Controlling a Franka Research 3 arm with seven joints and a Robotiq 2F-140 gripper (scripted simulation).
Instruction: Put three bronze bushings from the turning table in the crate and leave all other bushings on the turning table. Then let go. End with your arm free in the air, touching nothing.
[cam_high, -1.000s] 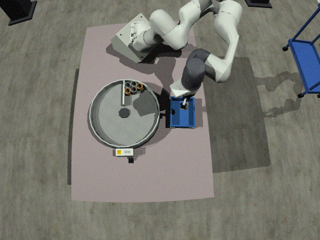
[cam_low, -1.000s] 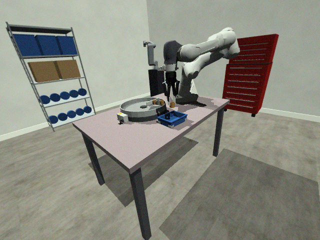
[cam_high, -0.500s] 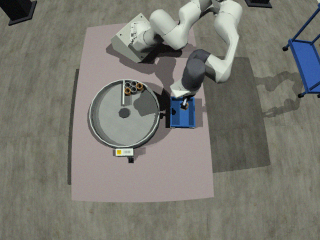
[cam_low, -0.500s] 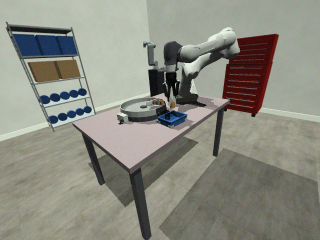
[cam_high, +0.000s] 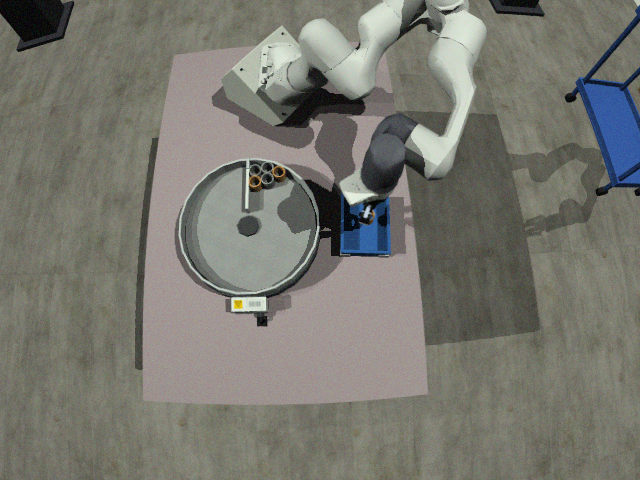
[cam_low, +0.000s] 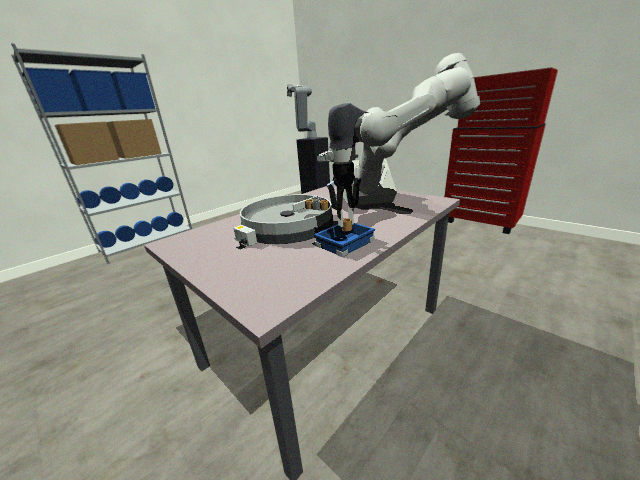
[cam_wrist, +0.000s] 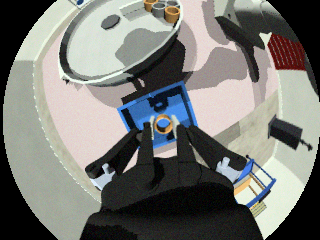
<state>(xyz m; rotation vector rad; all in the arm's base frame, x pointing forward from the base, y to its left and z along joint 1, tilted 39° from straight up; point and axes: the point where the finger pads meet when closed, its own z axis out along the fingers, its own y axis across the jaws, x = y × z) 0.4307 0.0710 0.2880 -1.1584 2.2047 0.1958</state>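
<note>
The blue crate lies 10 mm ahead of my hand and 80 mm below it. The rest, counted from my hand: turning table 20 mm behind, 350 mm to the right, 60 mm below.
</note>
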